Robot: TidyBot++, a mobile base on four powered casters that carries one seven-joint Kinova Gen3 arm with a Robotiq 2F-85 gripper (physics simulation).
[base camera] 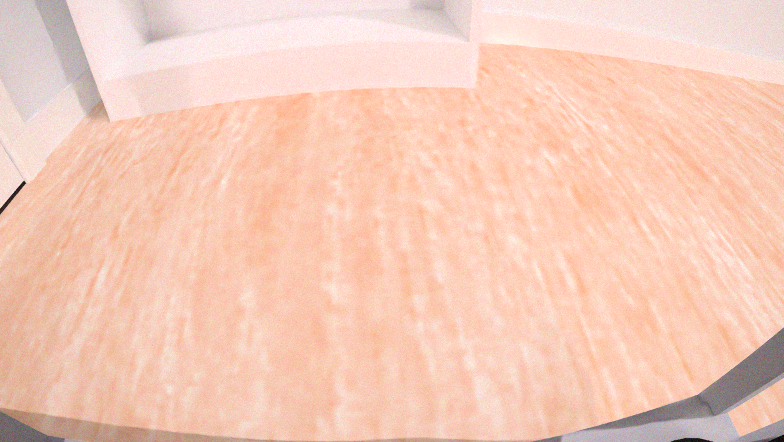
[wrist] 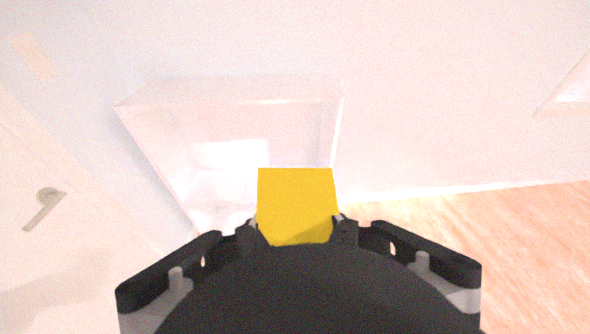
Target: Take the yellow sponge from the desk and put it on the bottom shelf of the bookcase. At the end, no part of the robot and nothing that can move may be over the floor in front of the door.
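Places are measured from the arm's base along level axes (x right, y back, z down), in centimetres.
Pixels of known places: gripper, fingertip midpoint: [wrist: 295, 220].
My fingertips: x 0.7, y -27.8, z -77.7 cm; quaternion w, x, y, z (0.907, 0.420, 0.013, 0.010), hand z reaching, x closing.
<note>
Ahead of a thing's pixels: the offset from my fingertips to its top centre. "spot": to the spot under its first point. Level surfaces: height alone.
My gripper [wrist: 295, 220] is shut on the yellow sponge {dy +1.5, dx -0.1, dz -4.5 cm} [wrist: 296, 200], which sticks out between the fingertips in the wrist view. The white bookcase [base camera: 290, 68] [wrist: 230, 92] stands ahead against the wall. In the wrist view it is left of centre, beyond the sponge, and the sponge and gripper hide part of its lower shelves. In the base camera view its bottom shelf {dz +107.3 cm} [base camera: 307, 41] shows at the top, low above the floor. The gripper does not show in the base camera view. The sponge is apart from the bookcase.
A door [wrist: 30, 265] with a lever handle {spot: dy -23.6, dx -64.5, dz +24.1 cm} [wrist: 45, 207] is at the left in the wrist view; its lower edge [base camera: 8, 178] shows at the far left of the base camera view. Wooden floor {dz +117.3 cm} [base camera: 384, 247] lies before the bookcase. A wall [base camera: 647, 24] runs to the right.
</note>
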